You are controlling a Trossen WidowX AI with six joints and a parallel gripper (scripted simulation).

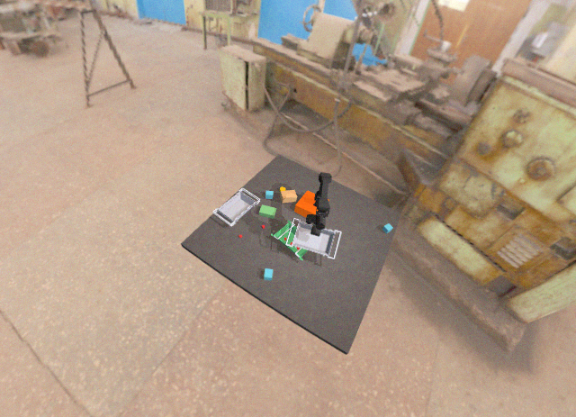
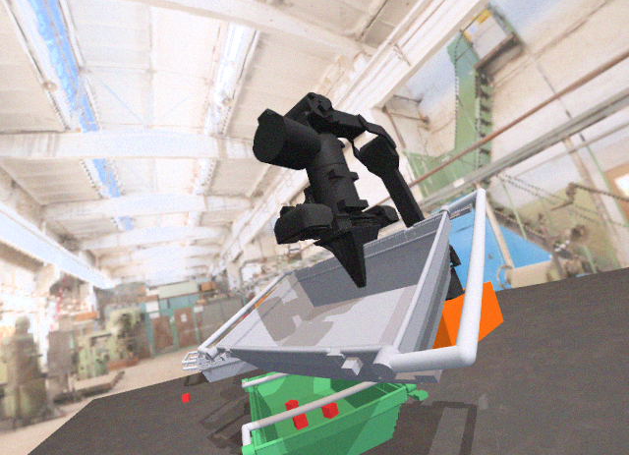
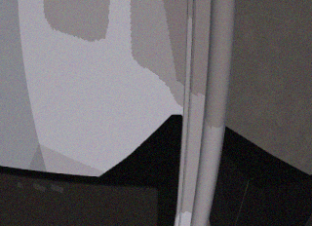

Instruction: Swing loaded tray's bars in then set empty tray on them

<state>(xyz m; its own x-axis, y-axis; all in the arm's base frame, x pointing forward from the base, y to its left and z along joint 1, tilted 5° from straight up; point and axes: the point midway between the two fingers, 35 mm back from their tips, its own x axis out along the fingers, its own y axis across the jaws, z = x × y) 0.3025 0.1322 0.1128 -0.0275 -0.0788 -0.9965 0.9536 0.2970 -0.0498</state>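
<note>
The grey tray is 7 cm ahead of my gripper tip and 2 cm to the left of it. Round my gripper tip: tan block: 38 cm to the right, 27 cm behind, 15 cm below; green block: 42 cm to the right, 16 cm below, 4 cm behind.
</note>
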